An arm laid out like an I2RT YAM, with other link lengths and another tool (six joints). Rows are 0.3 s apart.
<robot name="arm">
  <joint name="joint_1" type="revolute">
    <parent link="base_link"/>
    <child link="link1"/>
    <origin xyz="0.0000 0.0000 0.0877"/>
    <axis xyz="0 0 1"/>
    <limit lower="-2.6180" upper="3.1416"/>
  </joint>
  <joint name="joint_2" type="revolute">
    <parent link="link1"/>
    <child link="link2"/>
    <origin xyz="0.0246 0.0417 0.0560"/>
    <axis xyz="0 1 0"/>
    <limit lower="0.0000" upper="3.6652"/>
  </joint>
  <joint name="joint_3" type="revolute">
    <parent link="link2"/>
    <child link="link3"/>
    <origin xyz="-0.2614 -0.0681 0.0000"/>
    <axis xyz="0 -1 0"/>
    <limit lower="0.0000" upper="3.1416"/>
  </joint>
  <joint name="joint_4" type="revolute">
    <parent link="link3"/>
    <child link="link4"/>
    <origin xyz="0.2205 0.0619 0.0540"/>
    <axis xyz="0 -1 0"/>
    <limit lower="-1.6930" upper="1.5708"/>
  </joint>
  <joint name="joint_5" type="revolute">
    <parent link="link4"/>
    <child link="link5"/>
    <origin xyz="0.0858 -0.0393 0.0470"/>
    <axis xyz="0 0 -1"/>
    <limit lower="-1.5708" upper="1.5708"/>
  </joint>
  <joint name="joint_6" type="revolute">
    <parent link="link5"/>
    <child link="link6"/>
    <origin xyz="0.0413 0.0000 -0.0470"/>
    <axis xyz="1 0 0"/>
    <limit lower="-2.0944" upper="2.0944"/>
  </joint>
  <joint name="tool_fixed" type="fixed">
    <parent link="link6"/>
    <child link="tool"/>
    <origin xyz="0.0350 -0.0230 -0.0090" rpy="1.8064 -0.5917 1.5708"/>
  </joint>
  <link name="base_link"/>
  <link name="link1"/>
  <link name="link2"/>
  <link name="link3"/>
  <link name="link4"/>
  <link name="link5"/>
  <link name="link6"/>
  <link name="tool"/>
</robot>
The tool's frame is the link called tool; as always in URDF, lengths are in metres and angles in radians.
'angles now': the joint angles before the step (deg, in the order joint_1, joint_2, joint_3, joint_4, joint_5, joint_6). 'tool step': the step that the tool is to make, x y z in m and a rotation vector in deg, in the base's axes. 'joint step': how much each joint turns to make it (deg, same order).
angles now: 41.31, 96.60, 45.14, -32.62, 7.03, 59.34
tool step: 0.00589, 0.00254, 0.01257, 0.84, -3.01, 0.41
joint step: -0.01, -2.28, 1.27, -0.66, 1.29, -0.60
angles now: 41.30, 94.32, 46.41, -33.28, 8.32, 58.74
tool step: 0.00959, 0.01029, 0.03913, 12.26, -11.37, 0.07
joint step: -0.23, -11.30, -1.51, 6.81, -1.74, 0.23
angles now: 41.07, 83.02, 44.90, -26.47, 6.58, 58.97
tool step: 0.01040, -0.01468, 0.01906, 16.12, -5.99, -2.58
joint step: -7.42, -9.58, -6.31, 11.29, -10.29, 0.92
